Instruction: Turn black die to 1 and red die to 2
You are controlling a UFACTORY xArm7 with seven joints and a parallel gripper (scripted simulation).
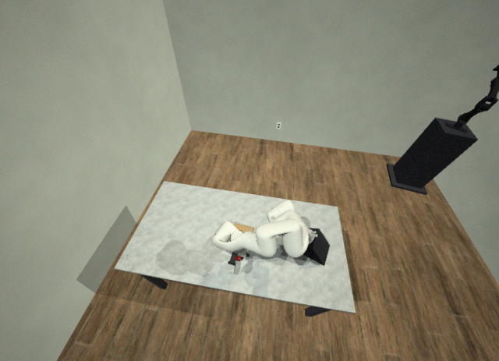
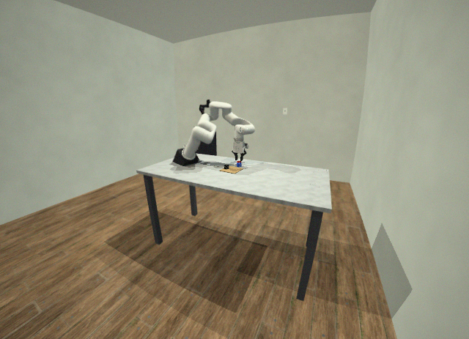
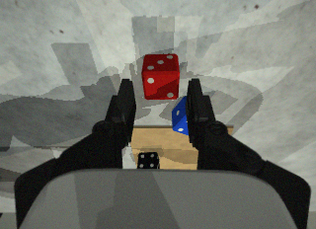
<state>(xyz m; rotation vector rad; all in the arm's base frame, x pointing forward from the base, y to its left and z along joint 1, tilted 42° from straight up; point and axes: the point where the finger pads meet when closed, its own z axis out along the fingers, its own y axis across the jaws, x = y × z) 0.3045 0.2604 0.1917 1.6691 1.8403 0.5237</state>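
Now: the red die 40 mm below my hand. Round my hand: black die 10 mm behind, 170 mm to the right, 40 mm below; blue die 30 mm ahead, 50 mm to the right, 40 mm below; tan mat 30 mm ahead, 160 mm to the right, 50 mm below.
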